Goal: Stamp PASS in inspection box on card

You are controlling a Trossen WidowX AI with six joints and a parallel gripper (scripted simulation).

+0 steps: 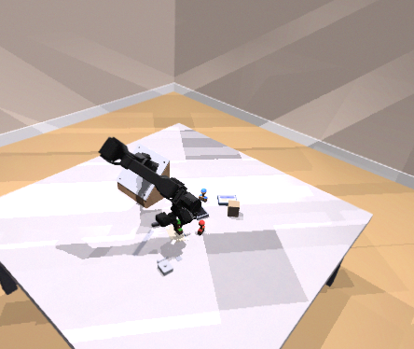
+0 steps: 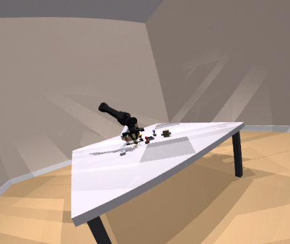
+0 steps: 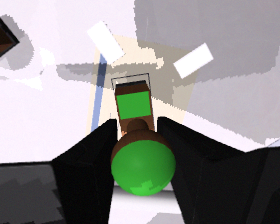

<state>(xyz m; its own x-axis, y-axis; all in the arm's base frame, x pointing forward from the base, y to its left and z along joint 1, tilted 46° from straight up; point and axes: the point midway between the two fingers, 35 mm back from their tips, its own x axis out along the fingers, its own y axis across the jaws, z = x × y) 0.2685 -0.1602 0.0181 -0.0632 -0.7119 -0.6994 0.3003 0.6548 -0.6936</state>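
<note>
Right now my gripper tip is 40 mm above the cream card and 10 mm past it. From my gripper tip the other things lie so: green-knobbed stamp: right at my gripper tip; then red stamp: 70 mm to the left, 70 mm ahead, 20 mm below; then pen: 90 mm behind, 30 mm below.
</note>
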